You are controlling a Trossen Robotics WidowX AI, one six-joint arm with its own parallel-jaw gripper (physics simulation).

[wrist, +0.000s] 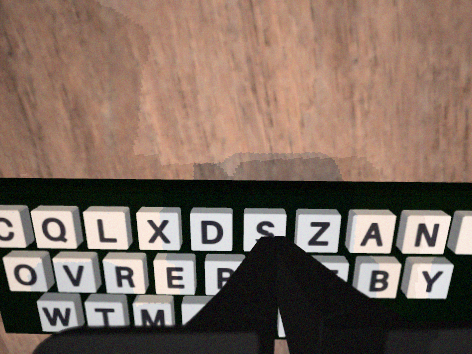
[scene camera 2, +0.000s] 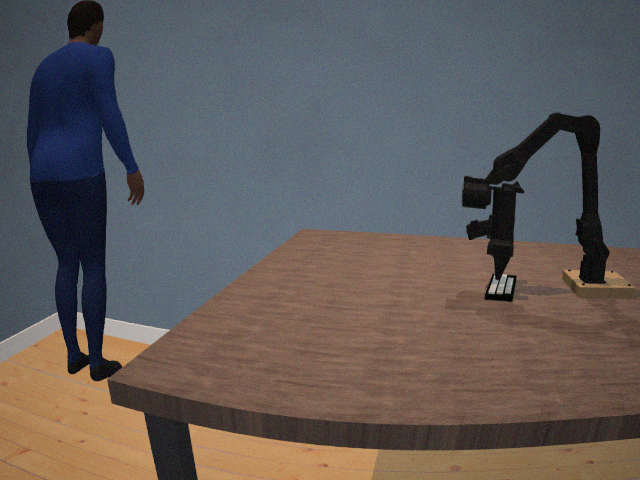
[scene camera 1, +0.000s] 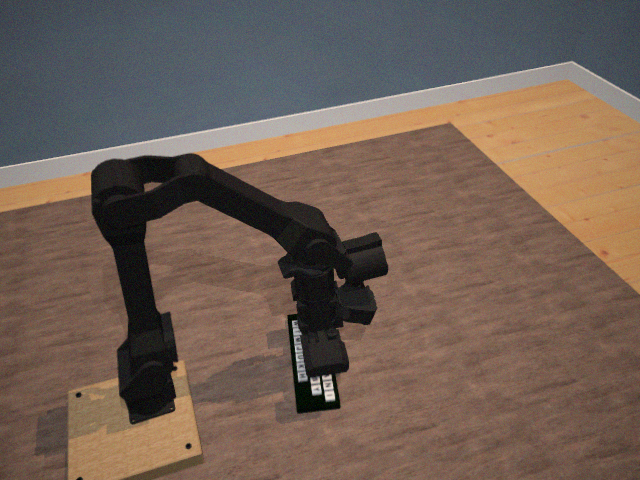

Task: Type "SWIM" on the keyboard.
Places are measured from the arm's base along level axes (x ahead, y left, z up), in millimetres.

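Pixels of known places: gripper, fingertip midpoint: (wrist: 272,248) (scene camera 2: 497,279); arm's base at its link origin: (scene camera 2: 592,280) (scene camera 1: 150,400).
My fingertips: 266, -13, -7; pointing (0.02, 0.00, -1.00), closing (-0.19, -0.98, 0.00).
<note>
For each thing: its middle in the pictures, then the offset to it from my fingertips, as dx, dy, dz. Level surfaces: height alone.
- black keyboard at the middle of its body: (wrist: 238,265) (scene camera 1: 311,357) (scene camera 2: 502,285) -10, +15, -10
- S key at the middle of its body: (wrist: 264,230) +6, +1, -4
- W key at the middle of its body: (wrist: 61,312) -13, +87, -4
- M key at the middle of its body: (wrist: 154,314) -21, +51, -4
- I key at the middle of its body: (scene camera 1: 329,396) -11, -71, -4
- brown table at its surface level: dz -19
The black keyboard (scene camera 1: 310,404) (scene camera 2: 499,298) (wrist: 125,192) lies on the table with rows of white letter keys. My gripper (scene camera 2: 497,277) (wrist: 272,248) is shut and empty, pointing down over the keyboard. In the wrist view its tips overlap the lower right part of the S key (wrist: 253,235); whether they touch it I cannot tell. The W key (wrist: 59,316) and M key (wrist: 154,314) are in the row nearest the gripper body, left of the fingers. The I key (scene camera 1: 329,395) is at the row's end, beside N. The fingers hide several keys in the lower two rows.
The arm stands on a wooden base board (scene camera 1: 139,446) (scene camera 2: 604,290) beside the keyboard. Both stand on the brown table (scene camera 1: 439,361) (scene camera 2: 310,335). A person in blue (scene camera 2: 69,118) stands beyond the table's far left side in scene camera 2.
</note>
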